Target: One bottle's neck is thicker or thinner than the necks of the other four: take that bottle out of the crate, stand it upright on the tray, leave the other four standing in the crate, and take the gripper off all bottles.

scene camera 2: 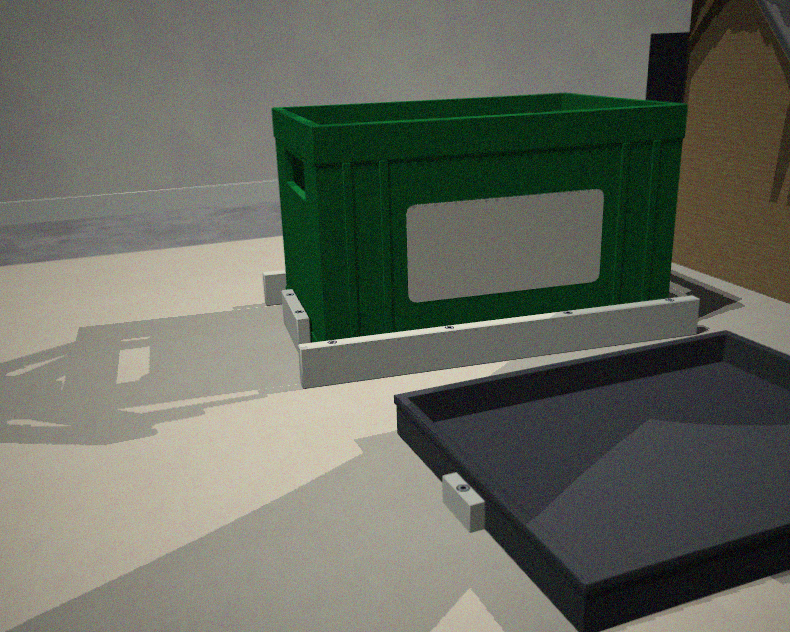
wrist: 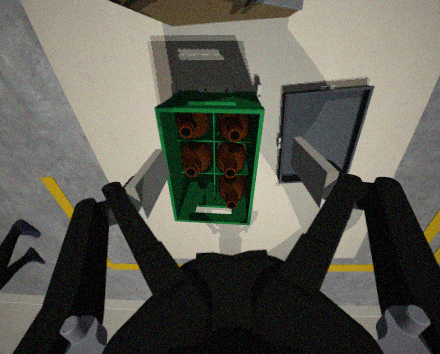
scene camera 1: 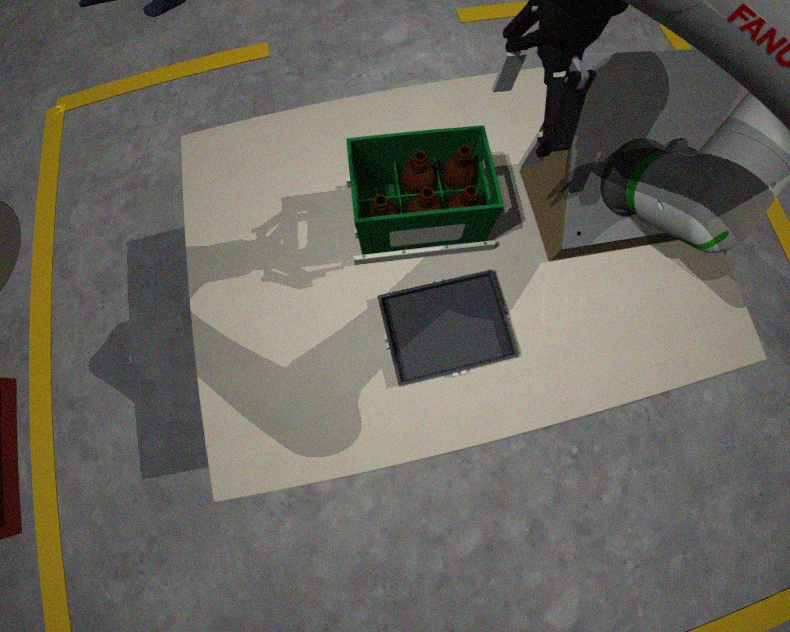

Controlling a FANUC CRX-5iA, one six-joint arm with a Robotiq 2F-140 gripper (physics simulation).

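Where they show: gripper, fingertip midpoint: (wrist: 227, 156) (scene camera 1: 515, 125); arm's base, link origin: (scene camera 1: 633, 177).
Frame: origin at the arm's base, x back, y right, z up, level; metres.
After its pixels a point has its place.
Observation:
The green crate (scene camera 1: 372, 234) {x -0.525, y 0.036, z -0.057 m} (scene camera 2: 494, 144) {x -0.429, y 0.021, z -0.018 m} (wrist: 210, 110) {x -0.272, y 0.089, z 0.001 m} stands upright. Five brown bottles stand in it: three along the tray side (scene camera 1: 380, 208) {x -0.499, y 0.065, z -0.018 m} (scene camera 1: 424, 202) {x -0.415, y 0.058, z -0.024 m} (scene camera 1: 468, 198) {x -0.334, y 0.042, z -0.018 m} and two in the other row (scene camera 1: 418, 175) {x -0.403, y 0.135, z -0.050 m} (scene camera 1: 459, 172) {x -0.319, y 0.123, z -0.053 m}. One corner compartment is empty. The necks look much alike; I cannot tell which differs. Crate walls hide the bottles in scene camera 2. The dark tray (scene camera 1: 454, 355) {x -0.423, y -0.219, z -0.170 m} (scene camera 2: 658, 487) {x -0.454, y -0.183, z -0.170 m} (wrist: 325, 125) {x -0.385, y -0.175, z -0.170 m} lies beside the crate, with no bottle on it. My gripper (scene camera 1: 527, 110) (wrist: 227, 156) {x -0.284, y 0.056, z 0.152 m} is wide open and empty, above and apart from the crate and bottles.
Pale rails (scene camera 1: 428, 251) {x -0.413, y 0.008, z -0.146 m} (scene camera 2: 494, 342) {x -0.433, y 0.011, z -0.159 m} run along the crate's base. A small block (scene camera 2: 463, 500) {x -0.555, y -0.162, z -0.161 m} sits against the tray's edge. The robot's brown-sided pedestal (scene camera 1: 546, 210) {x -0.142, y 0.021, z -0.112 m} (scene camera 2: 737, 184) {x -0.136, y 0.082, z -0.083 m} stands beyond the crate's end. A person's feet (scene camera 1: 163, 5) (wrist: 30, 230) show off the table.

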